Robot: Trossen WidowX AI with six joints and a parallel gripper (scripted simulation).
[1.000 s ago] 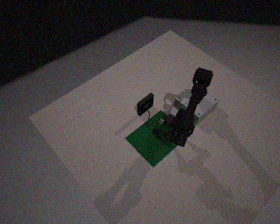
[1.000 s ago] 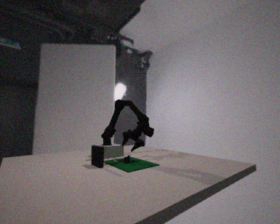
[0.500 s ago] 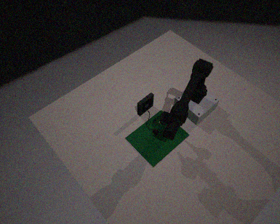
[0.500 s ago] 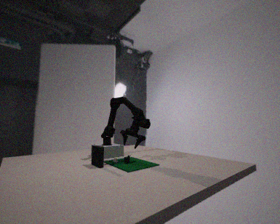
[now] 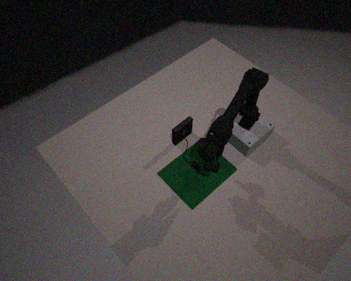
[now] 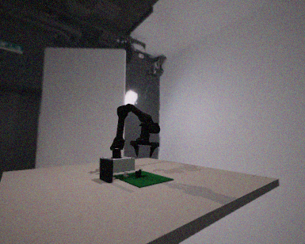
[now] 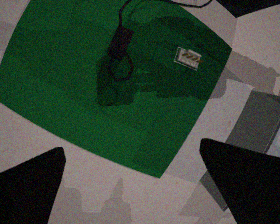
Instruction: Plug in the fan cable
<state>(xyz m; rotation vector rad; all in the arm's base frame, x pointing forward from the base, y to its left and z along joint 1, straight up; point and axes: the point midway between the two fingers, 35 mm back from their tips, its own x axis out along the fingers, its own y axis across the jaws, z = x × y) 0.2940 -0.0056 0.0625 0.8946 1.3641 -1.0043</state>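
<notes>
My gripper tip is now 10 cm above the fan plug, 7 cm to the left of it and 3 cm short of it. The rest, counted from my gripper tip: green board 13 cm below, 5 cm to the right, 4 cm ahead; black fan 22 cm to the right, 8 cm behind, 6 cm below; four-pin fan header 12 cm below, 9 cm to the right, 6 cm behind.
</notes>
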